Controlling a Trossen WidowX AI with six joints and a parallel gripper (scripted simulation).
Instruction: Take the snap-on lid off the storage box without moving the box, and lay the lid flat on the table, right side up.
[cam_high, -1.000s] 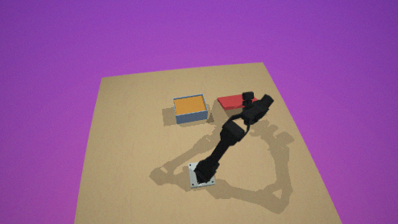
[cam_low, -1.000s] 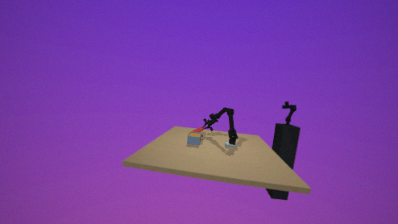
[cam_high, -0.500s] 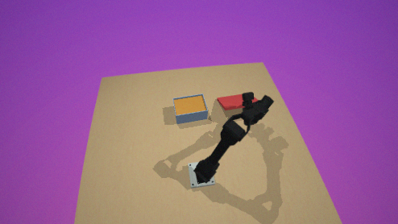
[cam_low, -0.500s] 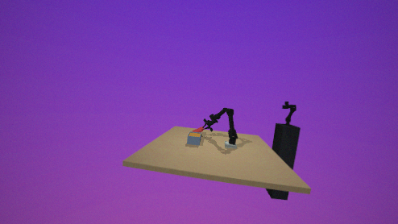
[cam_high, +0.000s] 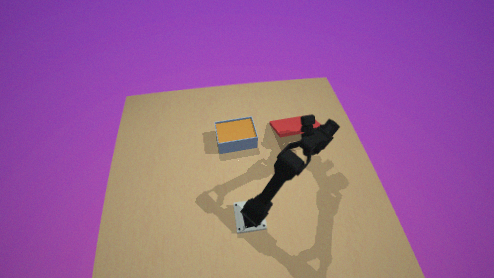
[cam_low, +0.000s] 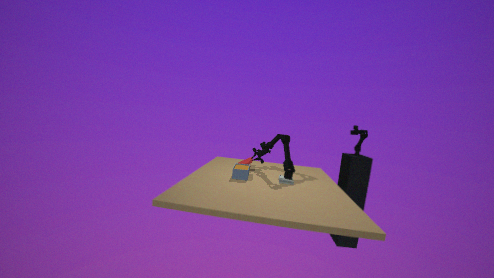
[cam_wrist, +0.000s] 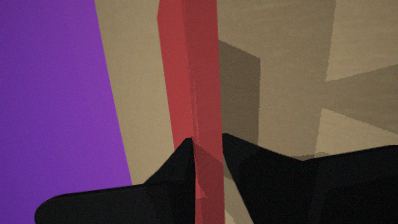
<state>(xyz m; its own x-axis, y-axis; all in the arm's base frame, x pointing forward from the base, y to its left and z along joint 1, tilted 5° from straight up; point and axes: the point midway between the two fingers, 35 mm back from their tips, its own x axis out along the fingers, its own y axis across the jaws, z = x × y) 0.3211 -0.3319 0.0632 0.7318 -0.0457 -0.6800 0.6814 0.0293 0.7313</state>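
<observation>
Right now my gripper tip is 7 cm short of the lid and 3 cm above it. Round my gripper tip: grey-blue storage box 8 cm ahead, 31 cm to the left, 4 cm below.
</observation>
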